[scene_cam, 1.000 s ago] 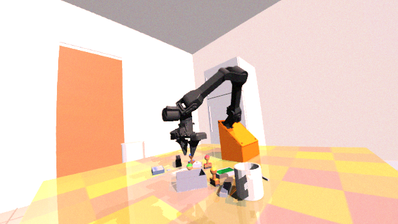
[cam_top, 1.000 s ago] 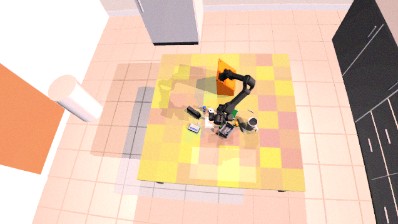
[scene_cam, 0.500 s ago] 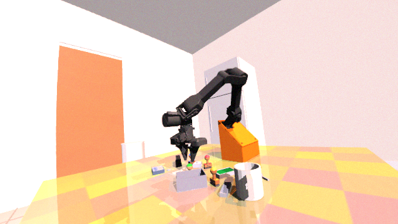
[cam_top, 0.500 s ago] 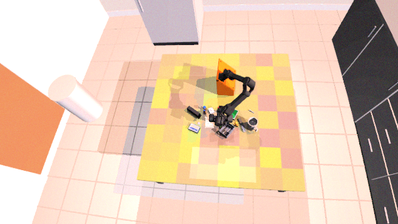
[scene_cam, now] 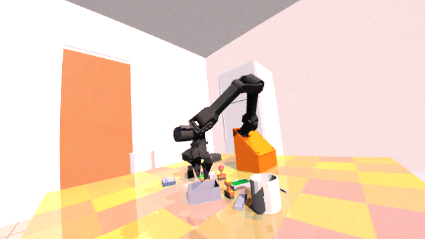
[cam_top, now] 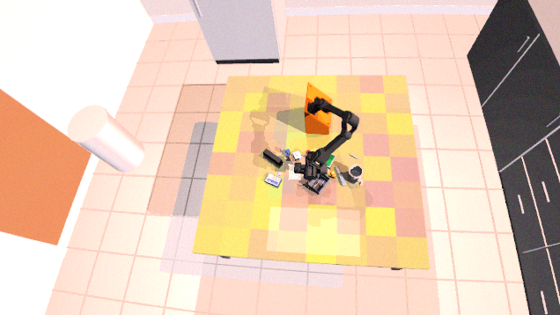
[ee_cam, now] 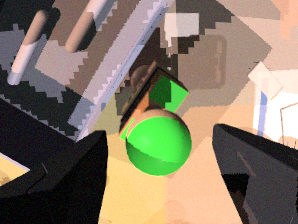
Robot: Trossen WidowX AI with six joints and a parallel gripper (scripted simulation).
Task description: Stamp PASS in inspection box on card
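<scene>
My gripper tip is now 30 mm above the green-knobbed PASS stamp. From my gripper tip the other things lie so: white card 110 mm to the right, 50 mm below, 30 mm behind; orange-knobbed stamp 120 mm to the left, 30 mm below, 20 mm behind; grey tray 50 mm to the left, 40 mm below, 40 mm ahead.
</scene>
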